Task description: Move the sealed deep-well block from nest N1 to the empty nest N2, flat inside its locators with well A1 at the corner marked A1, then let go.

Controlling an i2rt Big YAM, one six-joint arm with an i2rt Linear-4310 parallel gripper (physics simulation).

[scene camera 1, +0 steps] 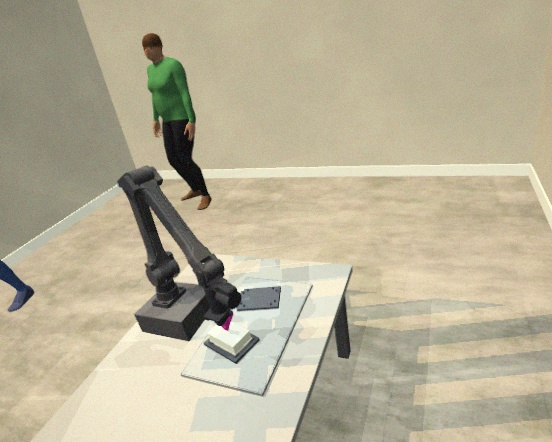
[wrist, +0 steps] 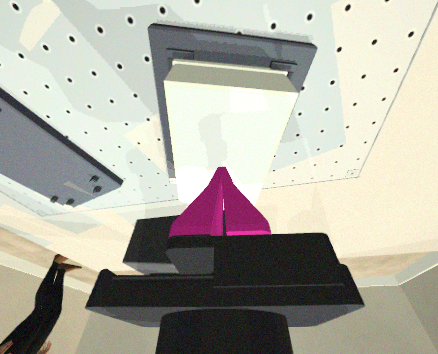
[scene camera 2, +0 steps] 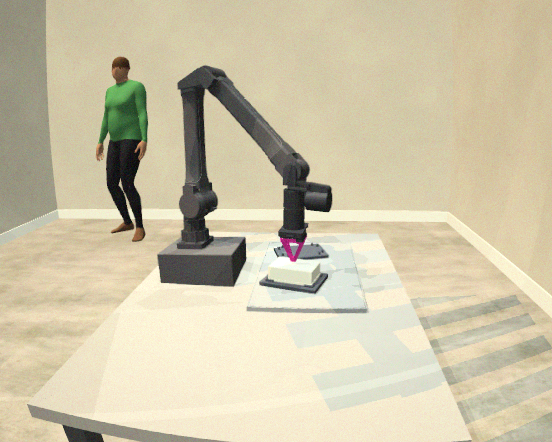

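Seen in the pictures: gripper, fingertip midpoint: (scene camera 1: 226, 329) (wrist: 222, 172) (scene camera 2: 293, 261); arm's base at its link origin: (scene camera 1: 169, 298) (scene camera 2: 195, 244).
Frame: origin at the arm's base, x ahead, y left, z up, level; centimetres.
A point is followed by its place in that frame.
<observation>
The cream-white block (scene camera 1: 229, 339) {z -2.0, x 34.0, y -11.0 cm} (scene camera 2: 294, 273) {z -3.0, x 32.1, y -12.5 cm} (wrist: 225, 120) {z -2.0, x 35.6, y -8.8 cm} sits in the dark grey nest N1 (scene camera 1: 236, 358) {z -6.1, x 37.6, y -14.6 cm} (scene camera 2: 316, 286) {z -6.1, x 38.1, y -13.5 cm} (wrist: 232, 42) {z -6.1, x 39.2, y -9.9 cm}, nearer scene camera 2. The other dark nest, N2 (scene camera 1: 260, 298) {z -6.1, x 32.2, y 14.5 cm} (scene camera 2: 312, 250) {z -6.2, x 35.2, y 15.7 cm} (wrist: 40, 155) {z -6.1, x 32.1, y 13.1 cm}, holds nothing and lies farther back on the board, turned differently. My gripper (scene camera 1: 227, 328) {z -1.2, x 31.3, y -8.0 cm} (scene camera 2: 293, 259) {z -1.2, x 31.3, y -8.0 cm} (wrist: 222, 172) {z -1.2, x 31.3, y -8.0 cm} is shut and empty, its magenta fingertips together, pointing down close above the block's top. Whether the tips touch the block I cannot tell. The A1 marks are too small to read.
Both nests lie on a pale perforated board (scene camera 1: 255, 384) {z -7.3, x 47.8, y -21.1 cm} (scene camera 2: 345, 302) {z -7.3, x 46.0, y -20.3 cm} (wrist: 320, 117) {z -7.3, x 31.5, y -17.9 cm} on the table (scene camera 1: 140, 395) {z -8.6, x 12.3, y -35.8 cm} (scene camera 2: 210, 360) {z -8.6, x 18.7, y -47.9 cm}. The arm's dark base box (scene camera 1: 172, 317) {z 1.0, x 9.5, y -9.8 cm} (scene camera 2: 197, 265) {z -2.4, x 4.4, y -11.6 cm} stands left of the board in both scene views. A person in green (scene camera 1: 170, 90) (scene camera 2: 125, 107) stands behind the table.
</observation>
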